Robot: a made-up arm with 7 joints.
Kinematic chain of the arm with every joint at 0, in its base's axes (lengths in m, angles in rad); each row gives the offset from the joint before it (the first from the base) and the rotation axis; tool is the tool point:
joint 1: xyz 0 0.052 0 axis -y
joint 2: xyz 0 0.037 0 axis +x
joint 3: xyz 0 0 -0.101 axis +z
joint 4: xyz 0 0 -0.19 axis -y
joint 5: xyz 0 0 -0.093 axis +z
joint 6: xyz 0 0 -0.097 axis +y
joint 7: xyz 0 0 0 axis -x
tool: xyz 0 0 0
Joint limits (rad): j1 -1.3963..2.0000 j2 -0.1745..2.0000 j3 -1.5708..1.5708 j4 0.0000..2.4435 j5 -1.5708..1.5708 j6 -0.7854..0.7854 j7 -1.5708..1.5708
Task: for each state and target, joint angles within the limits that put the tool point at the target. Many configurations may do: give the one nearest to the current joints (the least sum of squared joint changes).
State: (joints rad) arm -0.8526 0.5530 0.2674 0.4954 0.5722 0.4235 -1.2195
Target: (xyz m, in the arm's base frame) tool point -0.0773 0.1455 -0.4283
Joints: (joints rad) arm -0.5152 0.1023 0.0988 0.8638 0.5722 0.4235 -1.2195
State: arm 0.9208 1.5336 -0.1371 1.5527 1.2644 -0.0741 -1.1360
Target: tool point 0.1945 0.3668 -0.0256
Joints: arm 0.4650 1.5286 -0.5443 1.6171 1.2644 -0.0741 -1.1360
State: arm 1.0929 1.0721 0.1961 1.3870 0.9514 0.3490 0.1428
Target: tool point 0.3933 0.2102 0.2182
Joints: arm 1.8676 0.2636 0.0257 0.5156 0.9514 0.3490 0.1428
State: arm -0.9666 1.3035 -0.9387 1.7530 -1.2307 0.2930 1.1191
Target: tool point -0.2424 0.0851 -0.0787
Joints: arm -1.3963 0.6719 -1.3531 2.0999 -1.2307 0.2930 1.1191
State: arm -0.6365 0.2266 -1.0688 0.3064 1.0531 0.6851 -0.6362
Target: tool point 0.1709 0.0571 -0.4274
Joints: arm 0.2421 0.1146 -0.9228 0.5863 1.0531 0.6851 -0.6362
